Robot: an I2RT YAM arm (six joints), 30 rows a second.
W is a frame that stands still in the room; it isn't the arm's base.
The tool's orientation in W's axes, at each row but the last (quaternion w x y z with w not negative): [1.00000 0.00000 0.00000 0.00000]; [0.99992 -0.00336 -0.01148 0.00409]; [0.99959 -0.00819 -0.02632 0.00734]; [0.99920 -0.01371 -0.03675 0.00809]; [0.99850 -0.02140 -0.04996 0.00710]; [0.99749 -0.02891 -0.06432 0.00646]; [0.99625 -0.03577 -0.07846 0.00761]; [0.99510 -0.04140 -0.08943 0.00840]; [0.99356 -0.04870 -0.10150 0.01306]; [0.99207 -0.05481 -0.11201 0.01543]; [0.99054 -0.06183 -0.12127 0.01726]
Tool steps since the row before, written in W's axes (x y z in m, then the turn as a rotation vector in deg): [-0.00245 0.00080 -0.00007 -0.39 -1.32 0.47]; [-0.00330 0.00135 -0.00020 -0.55 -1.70 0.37]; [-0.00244 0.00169 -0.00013 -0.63 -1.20 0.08]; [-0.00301 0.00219 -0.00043 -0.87 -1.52 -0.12]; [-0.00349 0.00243 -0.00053 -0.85 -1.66 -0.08]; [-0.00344 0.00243 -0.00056 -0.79 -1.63 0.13]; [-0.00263 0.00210 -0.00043 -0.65 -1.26 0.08]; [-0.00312 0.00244 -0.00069 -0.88 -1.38 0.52]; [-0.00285 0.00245 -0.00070 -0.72 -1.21 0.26]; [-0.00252 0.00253 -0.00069 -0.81 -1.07 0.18]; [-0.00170 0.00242 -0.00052 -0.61 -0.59 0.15]
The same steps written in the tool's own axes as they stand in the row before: [-0.00245 0.00080 -0.00007 -0.39 -1.32 0.47]; [-0.00329 0.00138 -0.00012 -0.56 -1.70 0.37]; [-0.00242 0.00173 0.00003 -0.64 -1.19 0.09]; [-0.00300 0.00225 -0.00015 -0.90 -1.50 -0.10]; [-0.00349 0.00249 -0.00008 -0.88 -1.64 -0.06]; [-0.00344 0.00249 0.00003 -0.79 -1.63 0.14]; [-0.00262 0.00215 0.00014 -0.66 -1.26 0.09]; [-0.00313 0.00252 0.00008 -0.81 -1.41 0.56]; [-0.00284 0.00255 0.00013 -0.70 -1.22 0.29]; [-0.00250 0.00264 0.00016 -0.80 -1.07 0.24]; [-0.00165 0.00250 0.00020 -0.58 -0.59 0.22]
